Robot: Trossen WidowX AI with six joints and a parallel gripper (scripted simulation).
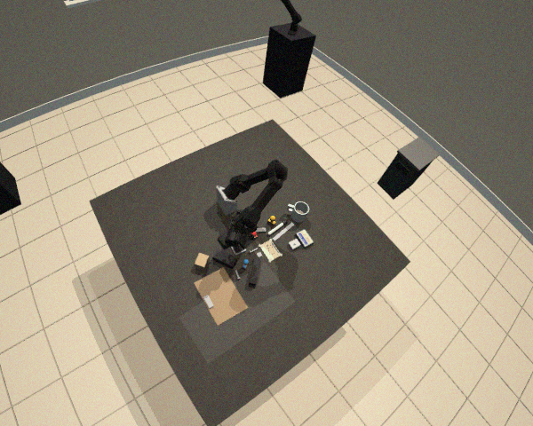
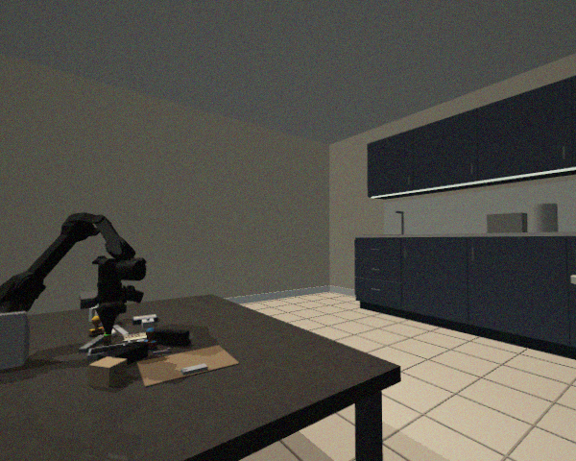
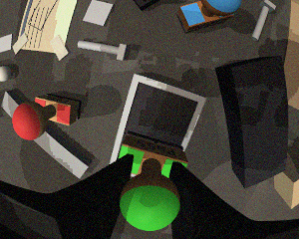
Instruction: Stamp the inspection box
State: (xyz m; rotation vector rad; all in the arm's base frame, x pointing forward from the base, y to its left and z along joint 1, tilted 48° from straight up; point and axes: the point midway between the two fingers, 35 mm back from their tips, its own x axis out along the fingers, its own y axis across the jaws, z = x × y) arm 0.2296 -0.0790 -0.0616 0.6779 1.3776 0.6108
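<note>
The ink pad lies 6 cm below my gripper tip. From my gripper tip the other things lie so: red-knobbed stamp 1 cm ahead, 9 cm to the left, 4 cm below; then blue-knobbed stamp 11 cm ahead, 2 cm to the right, 4 cm below; then green-knobbed stamp right at my gripper tip.
</note>
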